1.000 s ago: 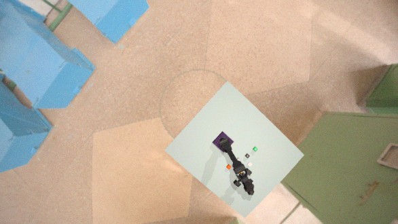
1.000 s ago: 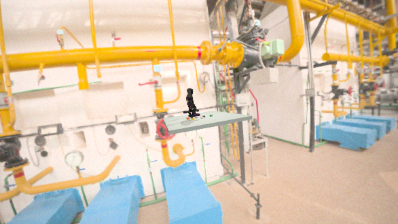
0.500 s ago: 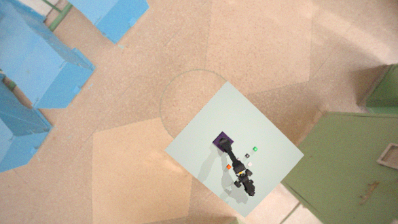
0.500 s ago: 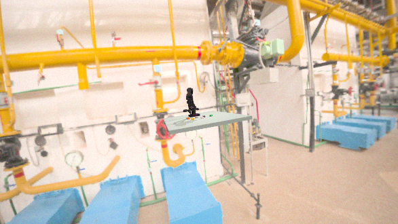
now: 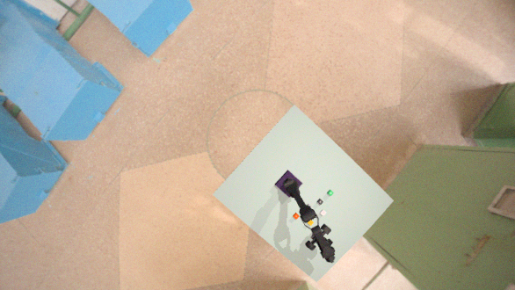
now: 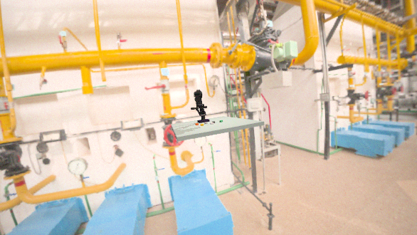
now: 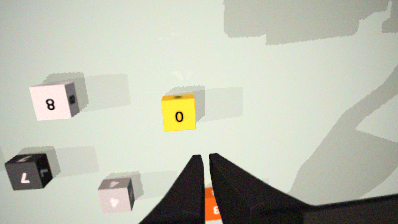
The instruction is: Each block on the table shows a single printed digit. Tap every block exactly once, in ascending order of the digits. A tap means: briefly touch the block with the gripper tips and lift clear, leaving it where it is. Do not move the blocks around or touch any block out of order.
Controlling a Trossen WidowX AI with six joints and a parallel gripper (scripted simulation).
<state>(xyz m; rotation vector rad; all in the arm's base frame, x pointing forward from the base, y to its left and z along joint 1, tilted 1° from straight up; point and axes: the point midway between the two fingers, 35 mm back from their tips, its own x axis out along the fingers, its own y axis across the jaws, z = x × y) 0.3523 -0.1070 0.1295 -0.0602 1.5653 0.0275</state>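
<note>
The orange block is 120 mm below my gripper tip, 120 mm behind it and 30 mm to the right of it. The rest, counted from my gripper tip: yellow block (120 mm below, 10 mm to the left, 10 mm behind); then white block (130 mm to the left, 120 mm below, 10 mm ahead); then dark block (170 mm to the left, 120 mm below, 70 mm behind).
</note>
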